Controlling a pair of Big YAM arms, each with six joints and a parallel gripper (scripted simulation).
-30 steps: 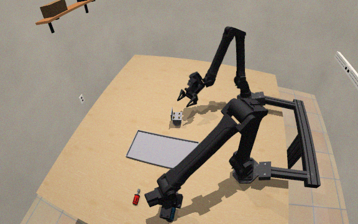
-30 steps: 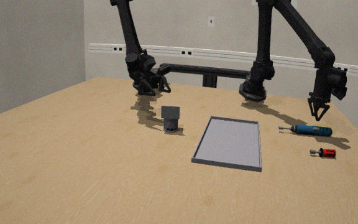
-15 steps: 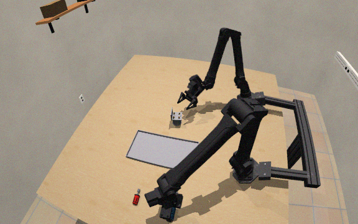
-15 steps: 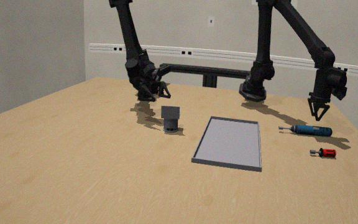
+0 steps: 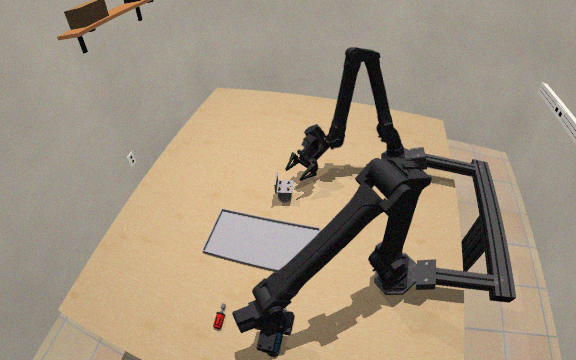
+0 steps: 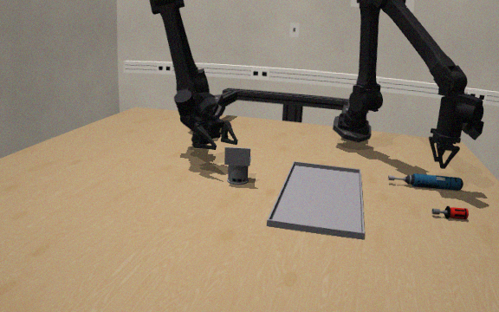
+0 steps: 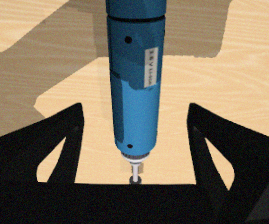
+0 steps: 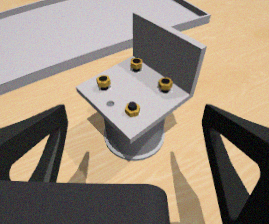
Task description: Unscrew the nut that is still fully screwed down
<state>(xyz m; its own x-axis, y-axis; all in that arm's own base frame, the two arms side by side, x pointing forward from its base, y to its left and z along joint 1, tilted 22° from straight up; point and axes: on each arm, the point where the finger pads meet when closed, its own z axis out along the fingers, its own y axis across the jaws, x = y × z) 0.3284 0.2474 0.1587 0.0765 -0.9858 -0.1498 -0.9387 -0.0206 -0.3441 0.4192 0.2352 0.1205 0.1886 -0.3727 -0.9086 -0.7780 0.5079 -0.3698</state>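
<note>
Now: the grey bracket 30 mm ahead of my right hand, 50 mm to the left of it and 20 mm below it. From my right hand the other things lie so: shallow grey tray (70 mm ahead, 290 mm to the left, 90 mm below); small red-handled screwdriver (120 mm ahead, 640 mm to the left, 80 mm below).
</note>
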